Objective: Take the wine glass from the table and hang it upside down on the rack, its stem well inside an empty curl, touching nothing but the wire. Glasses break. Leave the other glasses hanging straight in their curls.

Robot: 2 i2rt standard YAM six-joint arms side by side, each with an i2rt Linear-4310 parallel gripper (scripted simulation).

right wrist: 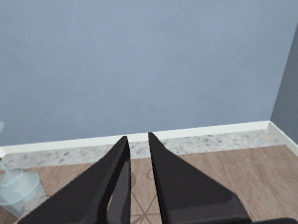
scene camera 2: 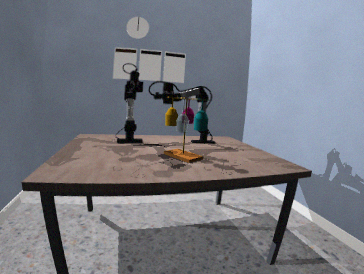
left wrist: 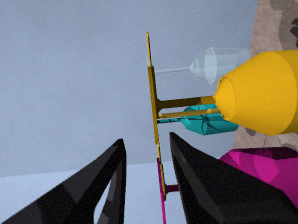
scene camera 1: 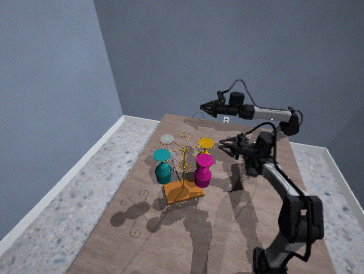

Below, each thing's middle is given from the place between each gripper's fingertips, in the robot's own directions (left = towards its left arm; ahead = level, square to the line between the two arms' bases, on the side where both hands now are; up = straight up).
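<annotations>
I start from my left hand: the teal glass [left wrist: 206,124] is 250 mm ahead of it, 120 mm to the left of it and 80 mm below it. The clear glass [left wrist: 212,64] is 260 mm ahead of my left hand, 10 mm to the left of it and, again, 80 mm below it. As for the wire rack [scene camera 1: 183,190], my left hand is 160 mm short of it, 60 mm to the right of it and 180 mm above it.
From my right hand, the wire rack is 300 mm to the left, 30 mm ahead and 230 mm below. The teal glass is 360 mm to the left of my right hand, 130 mm ahead of it and 130 mm below it, while the clear glass is 250 mm to the left of that hand, 130 mm ahead of it and 130 mm below it.
</annotations>
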